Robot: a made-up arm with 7 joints.
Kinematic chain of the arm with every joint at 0, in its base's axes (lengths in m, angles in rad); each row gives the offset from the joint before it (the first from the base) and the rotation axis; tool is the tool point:
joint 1: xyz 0 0 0.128 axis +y
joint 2: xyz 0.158 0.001 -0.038 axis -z
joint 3: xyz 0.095 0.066 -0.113 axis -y
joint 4: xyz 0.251 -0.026 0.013 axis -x
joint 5: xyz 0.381 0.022 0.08 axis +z
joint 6: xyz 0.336 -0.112 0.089 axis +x
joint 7: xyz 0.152 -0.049 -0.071 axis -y
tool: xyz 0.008 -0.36 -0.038
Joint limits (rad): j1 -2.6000..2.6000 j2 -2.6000..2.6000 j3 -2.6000..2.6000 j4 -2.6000..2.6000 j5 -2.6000..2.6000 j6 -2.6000..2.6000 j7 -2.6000..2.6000
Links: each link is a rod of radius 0.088 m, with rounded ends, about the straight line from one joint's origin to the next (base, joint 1, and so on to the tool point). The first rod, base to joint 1, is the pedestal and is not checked.
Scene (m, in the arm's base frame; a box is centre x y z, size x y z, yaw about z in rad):
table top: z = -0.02
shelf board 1: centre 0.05 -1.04 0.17 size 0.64 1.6 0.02 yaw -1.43
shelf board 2: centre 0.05 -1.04 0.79 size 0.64 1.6 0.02 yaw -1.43
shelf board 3: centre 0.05 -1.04 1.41 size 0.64 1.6 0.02 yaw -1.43
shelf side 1: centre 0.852 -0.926 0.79 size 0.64 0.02 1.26 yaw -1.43
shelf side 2: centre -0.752 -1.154 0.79 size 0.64 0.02 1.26 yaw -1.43
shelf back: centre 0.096 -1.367 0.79 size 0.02 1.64 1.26 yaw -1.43
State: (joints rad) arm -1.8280 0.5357 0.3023 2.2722 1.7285 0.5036 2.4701
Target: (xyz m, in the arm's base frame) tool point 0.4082 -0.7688 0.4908
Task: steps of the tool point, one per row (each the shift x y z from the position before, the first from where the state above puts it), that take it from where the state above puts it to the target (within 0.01 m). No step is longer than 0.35 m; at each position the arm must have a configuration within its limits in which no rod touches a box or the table.
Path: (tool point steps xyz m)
1: -0.0331 0.2020 0.0265
2: -0.0250 0.2083 -0.0265
3: 0.2564 -0.0296 -0.1974
4: 0.1462 0.0543 -0.2335
5: 0.0271 0.1067 -0.1994
6: 0.0451 -0.1237 0.0090
7: 0.0180 -0.1295 0.0015
8: -0.0091 -0.1280 -0.0105

